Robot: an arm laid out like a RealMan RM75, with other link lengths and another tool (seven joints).
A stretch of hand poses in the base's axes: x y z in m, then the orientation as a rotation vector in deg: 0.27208 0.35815 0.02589 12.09 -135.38 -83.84; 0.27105 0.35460 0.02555 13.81 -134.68 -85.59; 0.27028 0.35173 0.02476 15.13 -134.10 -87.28; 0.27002 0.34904 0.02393 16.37 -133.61 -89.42; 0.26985 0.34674 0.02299 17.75 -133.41 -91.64; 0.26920 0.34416 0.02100 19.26 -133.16 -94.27; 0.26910 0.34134 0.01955 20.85 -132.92 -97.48; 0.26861 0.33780 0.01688 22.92 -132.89 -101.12; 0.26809 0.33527 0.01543 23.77 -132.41 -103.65; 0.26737 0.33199 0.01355 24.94 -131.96 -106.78; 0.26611 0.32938 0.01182 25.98 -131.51 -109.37; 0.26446 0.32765 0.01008 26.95 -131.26 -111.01; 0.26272 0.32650 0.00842 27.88 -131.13 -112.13; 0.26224 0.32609 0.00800 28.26 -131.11 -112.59; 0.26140 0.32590 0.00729 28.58 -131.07 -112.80; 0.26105 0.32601 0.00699 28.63 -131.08 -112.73; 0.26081 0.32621 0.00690 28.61 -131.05 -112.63; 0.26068 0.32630 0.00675 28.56 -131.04 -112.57; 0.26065 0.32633 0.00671 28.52 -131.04 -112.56; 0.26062 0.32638 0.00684 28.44 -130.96 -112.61; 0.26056 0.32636 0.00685 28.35 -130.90 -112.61
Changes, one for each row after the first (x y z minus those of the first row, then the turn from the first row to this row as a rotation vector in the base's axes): -0.00103 -0.00355 -0.00034 1.53 -0.80 0.61; -0.00180 -0.00642 -0.00113 2.93 -1.52 0.96; -0.00206 -0.00911 -0.00196 4.56 -2.46 1.03; -0.00223 -0.01141 -0.00290 6.14 -3.72 0.99; -0.00288 -0.01399 -0.00489 7.99 -5.17 0.86; -0.00298 -0.01681 -0.00634 10.17 -6.93 0.51; -0.00347 -0.02035 -0.00901 12.54 -9.25 0.09; -0.00399 -0.02288 -0.01046 14.26 -10.31 -0.33; -0.00471 -0.02616 -0.01234 16.31 -11.81 -0.88; -0.00597 -0.02877 -0.01407 18.03 -13.06 -1.29; -0.00762 -0.03050 -0.01581 19.12 -14.04 -1.43; -0.00936 -0.03165 -0.01747 19.89 -14.86 -1.42; -0.00984 -0.03206 -0.01789 20.18 -15.22 -1.43; -0.01068 -0.03225 -0.01860 20.35 -15.43 -1.36; -0.01103 -0.03214 -0.01890 20.31 -15.43 -1.31; -0.01127 -0.03194 -0.01899 20.27 -15.36 -1.26; -0.01140 -0.03185 -0.01914 20.23 -15.30 -1.25; -0.01143 -0.03182 -0.01918 20.22 -15.28 -1.27; -0.01146 -0.03177 -0.01905 20.27 -15.21 -1.29; -0.01152 -0.03179 -0.01904 20.28 -15.13 -1.31
